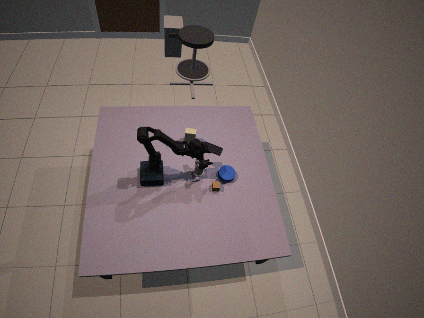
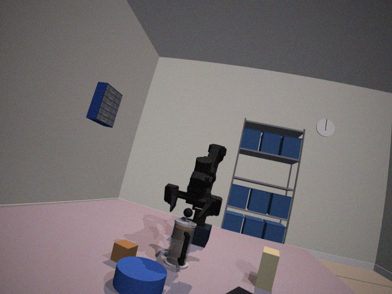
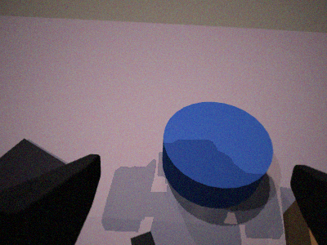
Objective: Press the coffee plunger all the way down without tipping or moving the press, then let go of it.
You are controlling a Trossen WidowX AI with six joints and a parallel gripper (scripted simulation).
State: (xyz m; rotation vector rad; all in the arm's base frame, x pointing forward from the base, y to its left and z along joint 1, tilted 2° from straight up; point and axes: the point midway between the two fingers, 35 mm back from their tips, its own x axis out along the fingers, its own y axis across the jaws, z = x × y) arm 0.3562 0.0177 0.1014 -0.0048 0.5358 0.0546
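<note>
The glass coffee press is 6 cm behind my gripper tip and 9 cm below it. The rest, counted from my gripper tip: pale yellow block (13 cm behind, 28 cm to the left, 12 cm below); blue round tub (12 cm ahead, 4 cm to the right, 15 cm below).
</note>
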